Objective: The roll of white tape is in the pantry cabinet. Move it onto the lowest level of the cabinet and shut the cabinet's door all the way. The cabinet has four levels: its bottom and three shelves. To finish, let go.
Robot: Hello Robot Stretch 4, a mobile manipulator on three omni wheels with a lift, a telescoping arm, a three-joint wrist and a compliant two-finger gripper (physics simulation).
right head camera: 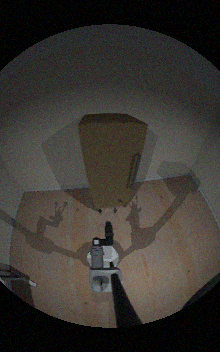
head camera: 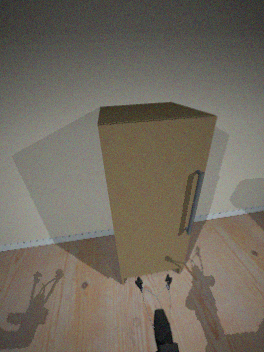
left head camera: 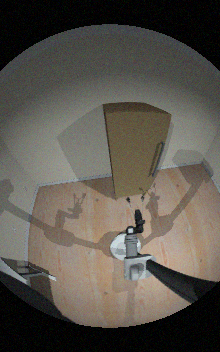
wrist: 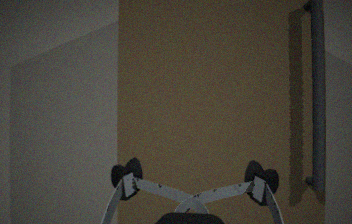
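Pixels of known places: gripper, fingertip midpoint: (right head camera: 106, 207) (head camera: 152, 275) (left head camera: 134, 195) (wrist: 192, 173); robot's base, link origin: (right head camera: 103, 256) (left head camera: 124, 245).
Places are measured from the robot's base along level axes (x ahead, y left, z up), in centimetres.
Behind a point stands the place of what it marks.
The pantry cabinet (head camera: 155, 114) {x 93.3, y -16.3, z 137.2 cm} (left head camera: 135, 107) {x 93.7, y -14.1, z 137.2 cm} (right head camera: 111, 119) {x 89.0, y -14.1, z 137.3 cm} stands against the wall. Its tan door (head camera: 150, 200) {x 79.5, y -12.2, z 92.9 cm} (left head camera: 132, 155) {x 79.3, y -9.9, z 95.1 cm} (right head camera: 107, 165) {x 79.3, y -10.6, z 96.9 cm} (wrist: 210, 90) {x 79.5, y -12.5, z 86.7 cm} looks shut. The grey vertical handle (head camera: 195, 202) {x 77.0, y -37.9, z 91.0 cm} (left head camera: 158, 160) {x 76.9, y -38.1, z 89.3 cm} (right head camera: 135, 171) {x 76.9, y -38.5, z 90.5 cm} (wrist: 318, 95) {x 77.0, y -37.8, z 85.2 cm} is near the door's right edge. The white tape does not show; the cabinet's inside and levels are hidden behind the door. My gripper (head camera: 154, 283) (left head camera: 135, 199) {x 47.9, y -8.6, z 74.1 cm} (right head camera: 107, 210) {x 47.9, y -8.6, z 74.1 cm} (wrist: 192, 173) {x 47.9, y -8.6, z 74.1 cm} is open and empty, its fingers pointing at the door. In the wrist view the handle is to the right of both fingertips.
The wall (head camera: 55, 65) {x 134.3, y 40.9, z 163.3 cm} is behind the cabinet, with a pale baseboard along the wooden floor (head camera: 90, 310) {x 62.9, y 37.1, z -2.8 cm} (left head camera: 90, 280) {x -63.9, y 52.2, z -2.7 cm}. Shadows of the arm and gripper fall on the floor on both sides. Part of a table-like thing (left head camera: 30, 270) shows at the lower left of the left head view.
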